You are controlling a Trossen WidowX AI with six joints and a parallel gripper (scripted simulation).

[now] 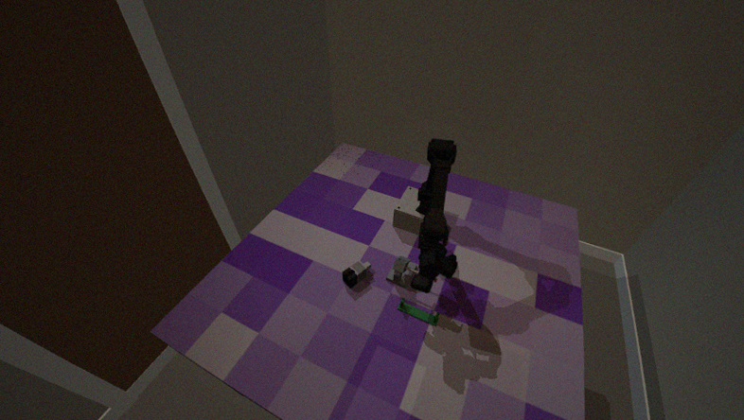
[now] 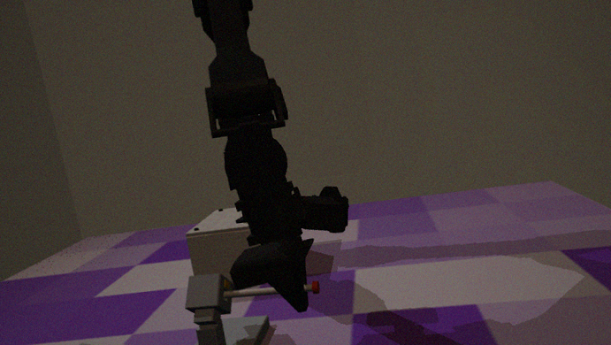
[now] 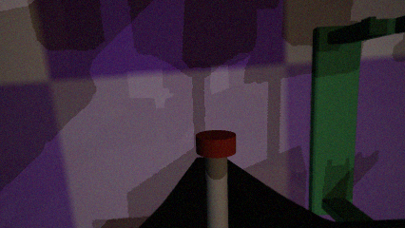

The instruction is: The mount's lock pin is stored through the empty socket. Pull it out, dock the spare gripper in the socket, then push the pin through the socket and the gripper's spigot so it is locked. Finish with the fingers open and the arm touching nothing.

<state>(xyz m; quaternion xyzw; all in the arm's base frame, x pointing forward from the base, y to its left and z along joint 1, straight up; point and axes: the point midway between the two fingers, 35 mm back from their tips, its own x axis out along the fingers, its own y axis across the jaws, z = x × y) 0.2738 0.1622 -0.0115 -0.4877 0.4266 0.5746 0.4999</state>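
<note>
My gripper tip is now 10 cm short of the green rack, 4 cm above it and 2 cm to the right of it. The rest, counted from my gripper tip: grey mount (11 cm to the right, 1 cm below); then spare gripper (24 cm to the right, 10 cm ahead, 3 cm below).
</note>
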